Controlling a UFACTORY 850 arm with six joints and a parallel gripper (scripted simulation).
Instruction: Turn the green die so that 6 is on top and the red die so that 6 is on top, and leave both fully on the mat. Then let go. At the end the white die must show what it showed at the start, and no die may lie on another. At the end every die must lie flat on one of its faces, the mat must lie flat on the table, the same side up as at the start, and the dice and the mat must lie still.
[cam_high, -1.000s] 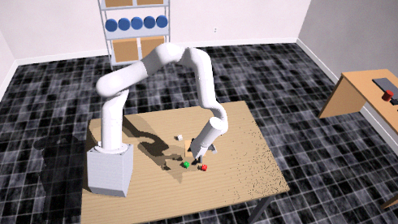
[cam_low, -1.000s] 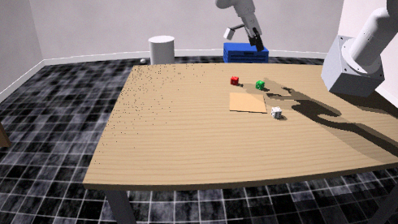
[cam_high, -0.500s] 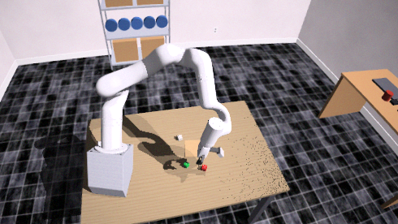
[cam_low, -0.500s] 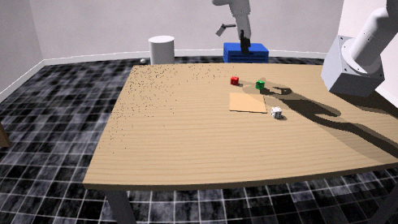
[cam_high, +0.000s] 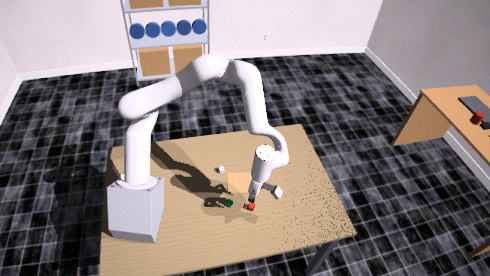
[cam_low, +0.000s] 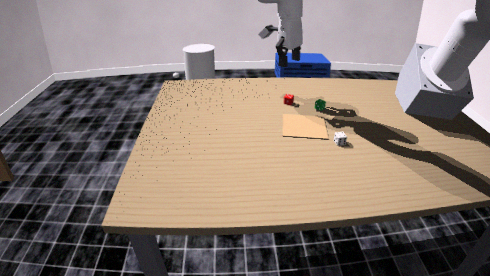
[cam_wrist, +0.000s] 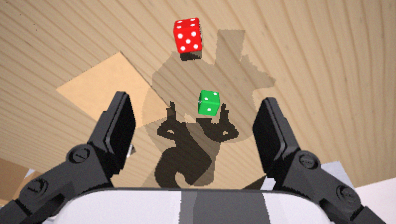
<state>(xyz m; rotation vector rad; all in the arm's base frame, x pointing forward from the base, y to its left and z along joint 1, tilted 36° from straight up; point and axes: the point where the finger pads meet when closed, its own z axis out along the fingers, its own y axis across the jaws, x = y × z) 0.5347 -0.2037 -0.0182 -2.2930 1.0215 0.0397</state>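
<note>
The red die is 15 cm below my hand and 1 cm to the left of it. The rest, counted from my hand: tan mat (19 cm to the left, 16 cm below, 1 cm behind); green die (15 cm below, 11 cm behind, 7 cm to the left); white die (29 cm to the left, 15 cm below, 9 cm behind).
</note>
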